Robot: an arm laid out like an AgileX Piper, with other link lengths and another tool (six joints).
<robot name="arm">
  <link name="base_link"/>
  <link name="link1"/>
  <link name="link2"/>
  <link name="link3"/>
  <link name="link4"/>
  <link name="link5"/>
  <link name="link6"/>
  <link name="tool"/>
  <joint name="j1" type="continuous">
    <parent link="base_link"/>
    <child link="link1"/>
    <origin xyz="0 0 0.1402" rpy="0 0 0"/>
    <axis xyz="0 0 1"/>
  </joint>
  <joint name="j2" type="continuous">
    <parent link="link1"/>
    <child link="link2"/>
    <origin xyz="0 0 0" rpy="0 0 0"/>
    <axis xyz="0 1 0"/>
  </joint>
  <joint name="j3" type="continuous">
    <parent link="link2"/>
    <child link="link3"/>
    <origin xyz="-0.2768 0 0.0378" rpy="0 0 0"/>
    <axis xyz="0 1 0"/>
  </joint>
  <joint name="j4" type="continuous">
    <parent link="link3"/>
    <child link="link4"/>
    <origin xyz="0.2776 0 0.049" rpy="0 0 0"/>
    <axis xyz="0.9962 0 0.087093"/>
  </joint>
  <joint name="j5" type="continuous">
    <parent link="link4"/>
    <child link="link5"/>
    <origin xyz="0 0 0" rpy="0 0 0"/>
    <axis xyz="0 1 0"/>
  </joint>
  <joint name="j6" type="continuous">
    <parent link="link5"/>
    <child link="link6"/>
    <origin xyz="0.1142 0 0.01" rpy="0 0 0"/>
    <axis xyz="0.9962 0 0.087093"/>
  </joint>
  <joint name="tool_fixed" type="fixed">
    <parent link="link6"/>
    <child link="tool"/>
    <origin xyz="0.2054 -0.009 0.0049" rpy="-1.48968 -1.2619 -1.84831"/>
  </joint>
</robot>
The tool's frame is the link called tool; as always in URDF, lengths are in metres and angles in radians. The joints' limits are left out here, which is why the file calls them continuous.
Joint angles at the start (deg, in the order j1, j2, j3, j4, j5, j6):
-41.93 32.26 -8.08 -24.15 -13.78 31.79
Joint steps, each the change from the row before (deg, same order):
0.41 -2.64 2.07 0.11 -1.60 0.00
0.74 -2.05 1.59 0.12 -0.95 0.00
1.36 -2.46 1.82 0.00 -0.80 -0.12
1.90 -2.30 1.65 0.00 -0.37 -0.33
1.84 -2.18 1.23 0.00 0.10 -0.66
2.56 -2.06 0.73 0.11 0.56 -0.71
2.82 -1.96 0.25 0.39 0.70 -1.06
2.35 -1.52 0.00 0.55 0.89 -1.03
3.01 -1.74 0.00 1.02 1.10 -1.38
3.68 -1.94 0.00 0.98 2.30 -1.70
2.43 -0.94 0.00 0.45 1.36 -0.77
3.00 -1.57 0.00 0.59 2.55 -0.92
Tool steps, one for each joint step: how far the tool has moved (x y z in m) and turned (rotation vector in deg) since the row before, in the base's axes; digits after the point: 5 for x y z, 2 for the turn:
-0.00058 0.00871 0.00402 -1.12 -1.73 0.99
0.00055 0.00840 0.00161 -0.70 -1.16 1.07
0.00186 0.01190 0.00080 -0.91 -1.05 1.67
0.00312 0.01353 -0.00087 -0.86 -0.63 2.05
0.00244 0.01176 0.00017 -1.09 -0.36 1.81
0.00418 0.01410 0.00218 -1.05 -0.37 2.31
0.00440 0.01458 0.00592 -1.26 -0.62 2.43
0.00296 0.01125 0.00489 -0.88 -0.44 1.85
0.00330 0.01420 0.00524 -0.78 -0.57 2.34
0.00300 0.01591 0.00002 -0.76 0.39 2.60
0.00219 0.01102 -0.00137 -0.26 0.39 1.85
0.00124 0.01230 -0.00397 -0.17 0.86 2.02

